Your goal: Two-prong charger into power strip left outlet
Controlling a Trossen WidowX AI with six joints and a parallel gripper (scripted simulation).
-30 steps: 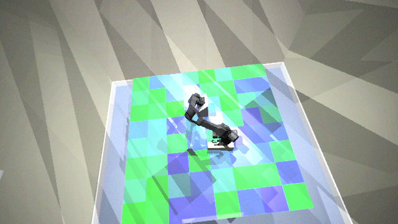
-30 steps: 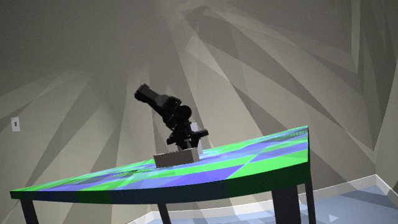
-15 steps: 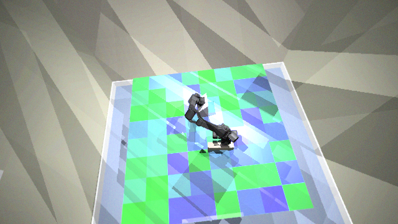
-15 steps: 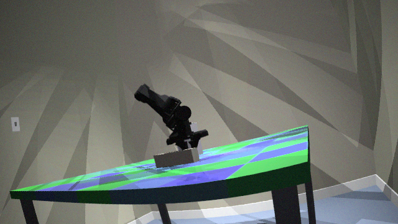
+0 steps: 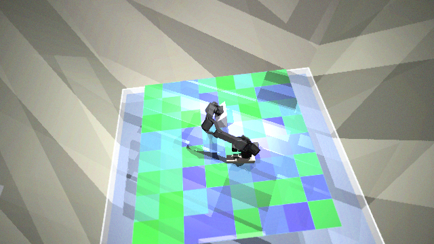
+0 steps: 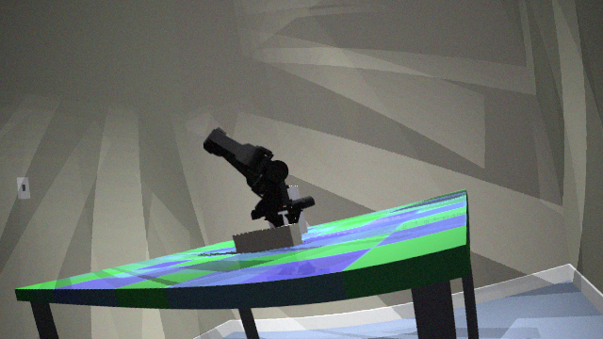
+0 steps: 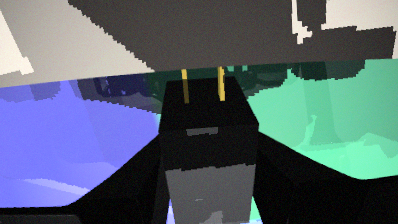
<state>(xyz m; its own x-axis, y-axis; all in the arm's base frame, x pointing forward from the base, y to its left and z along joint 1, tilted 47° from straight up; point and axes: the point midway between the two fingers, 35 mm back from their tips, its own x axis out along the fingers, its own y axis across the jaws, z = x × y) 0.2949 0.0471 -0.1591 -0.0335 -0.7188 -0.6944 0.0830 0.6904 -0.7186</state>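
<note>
Now: gripper tip 20 mm short of the two-prong charger and 10 mm below it.
</note>
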